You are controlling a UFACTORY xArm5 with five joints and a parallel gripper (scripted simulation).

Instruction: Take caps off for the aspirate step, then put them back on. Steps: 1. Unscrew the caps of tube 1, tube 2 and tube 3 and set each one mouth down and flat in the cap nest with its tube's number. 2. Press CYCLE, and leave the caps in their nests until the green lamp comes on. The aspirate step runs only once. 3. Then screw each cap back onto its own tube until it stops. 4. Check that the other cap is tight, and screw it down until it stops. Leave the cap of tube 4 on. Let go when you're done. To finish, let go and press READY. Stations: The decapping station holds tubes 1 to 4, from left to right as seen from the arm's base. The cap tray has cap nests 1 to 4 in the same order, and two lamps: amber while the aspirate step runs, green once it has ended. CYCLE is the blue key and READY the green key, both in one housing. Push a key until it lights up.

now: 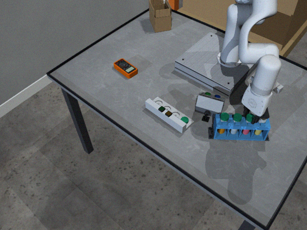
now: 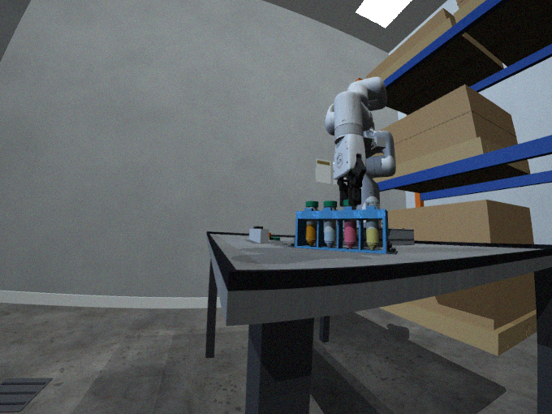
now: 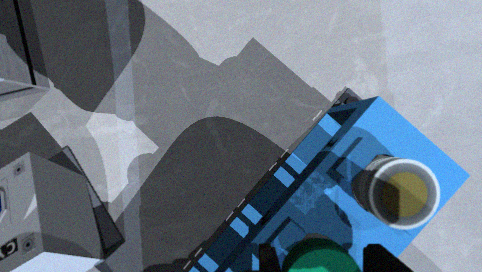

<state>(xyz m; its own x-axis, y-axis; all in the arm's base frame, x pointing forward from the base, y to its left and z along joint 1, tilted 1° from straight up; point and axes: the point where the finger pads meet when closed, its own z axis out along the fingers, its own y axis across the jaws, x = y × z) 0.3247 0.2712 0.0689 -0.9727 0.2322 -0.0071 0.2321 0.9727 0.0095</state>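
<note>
The threaded neck lies 30 mm ahead of my hand, 40 mm to the right of it and 10 mm below it. The rest, counted from my hand: green key: 50 mm behind, 230 mm to the right, 60 mm below; blue key: 60 mm behind, 180 mm to the right, 60 mm below; key housing: 40 mm behind, 210 mm to the right, 80 mm below.
</note>
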